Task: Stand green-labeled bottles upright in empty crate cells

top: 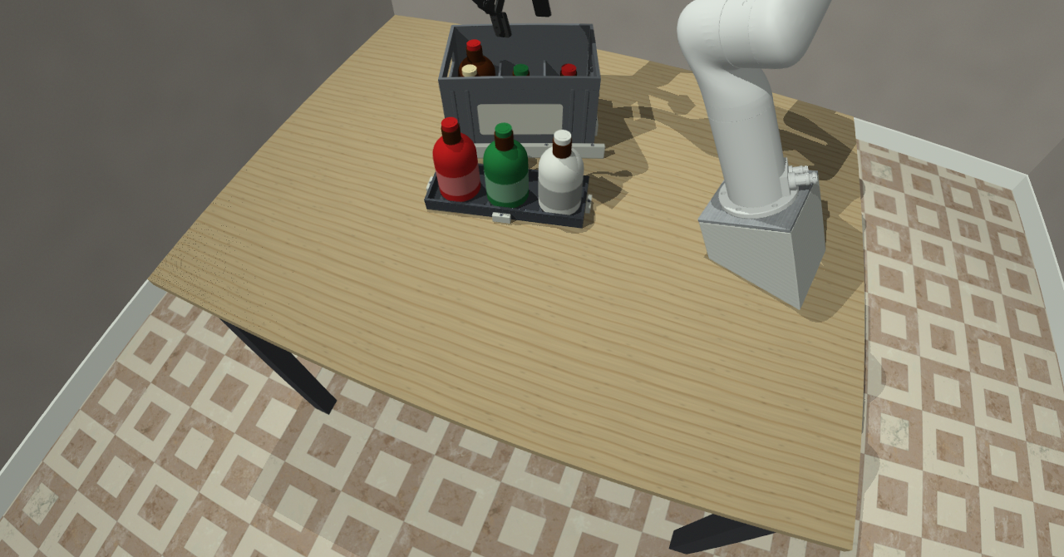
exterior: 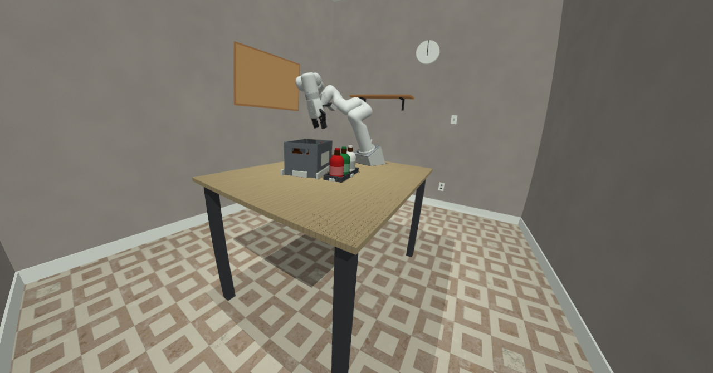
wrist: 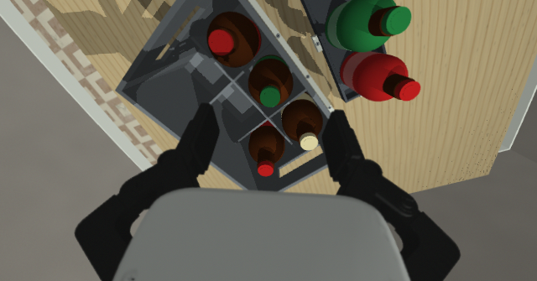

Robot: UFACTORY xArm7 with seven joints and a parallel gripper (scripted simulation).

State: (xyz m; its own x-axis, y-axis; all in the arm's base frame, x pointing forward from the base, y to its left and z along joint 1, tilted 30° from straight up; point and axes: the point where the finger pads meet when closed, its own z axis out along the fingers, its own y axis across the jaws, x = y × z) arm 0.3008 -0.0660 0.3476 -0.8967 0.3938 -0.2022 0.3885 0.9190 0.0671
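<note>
My hand is 180 mm above the green-labeled bottle, 150 mm to the right of it and 10 mm past it. Also, from my hand: white bottle (180 mm below, 140 mm to the left, 110 mm behind); then dark grey crate (180 mm below, 50 mm to the right, 20 mm ahead); then red bottle (180 mm below, 160 mm to the left, 70 mm ahead).
</note>
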